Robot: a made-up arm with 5 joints.
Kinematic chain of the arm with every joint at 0, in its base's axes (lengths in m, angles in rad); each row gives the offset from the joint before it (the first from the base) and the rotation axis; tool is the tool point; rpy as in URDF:
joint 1: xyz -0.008 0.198 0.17 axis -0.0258 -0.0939 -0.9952
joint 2: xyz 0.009 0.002 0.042 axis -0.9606 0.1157 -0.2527
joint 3: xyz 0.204 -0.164 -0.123 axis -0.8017 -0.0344 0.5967
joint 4: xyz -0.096 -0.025 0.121 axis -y
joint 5: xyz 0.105 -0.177 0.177 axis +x
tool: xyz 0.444 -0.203 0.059 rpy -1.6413 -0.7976 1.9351
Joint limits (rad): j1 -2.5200..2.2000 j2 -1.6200..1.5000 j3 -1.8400..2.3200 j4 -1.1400..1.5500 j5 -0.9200..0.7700
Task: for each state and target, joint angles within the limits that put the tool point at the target. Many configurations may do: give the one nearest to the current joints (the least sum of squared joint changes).
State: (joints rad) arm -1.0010 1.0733 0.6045 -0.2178 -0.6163
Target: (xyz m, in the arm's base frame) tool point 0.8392 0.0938 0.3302
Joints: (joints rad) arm -0.3315 0.8791 0.6488 -0.8177 -0.7372
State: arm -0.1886 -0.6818 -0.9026 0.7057 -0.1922
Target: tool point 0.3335 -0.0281 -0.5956
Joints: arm -0.5010 -1.2044 -1.0337 0.8365 0.0165
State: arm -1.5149 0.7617 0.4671 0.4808 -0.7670
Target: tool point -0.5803 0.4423 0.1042
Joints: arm -1.7898 1.1073 1.3112 0.5686 -0.9200
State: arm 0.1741 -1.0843 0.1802 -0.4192 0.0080
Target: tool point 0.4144 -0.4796 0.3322
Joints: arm 0.3793 -1.5230 0.5562 0.4458 -0.0414
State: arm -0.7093 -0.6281 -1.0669 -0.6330 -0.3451
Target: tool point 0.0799 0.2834 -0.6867
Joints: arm -0.8765 -0.8649 -1.7317 0.0388 -0.3822
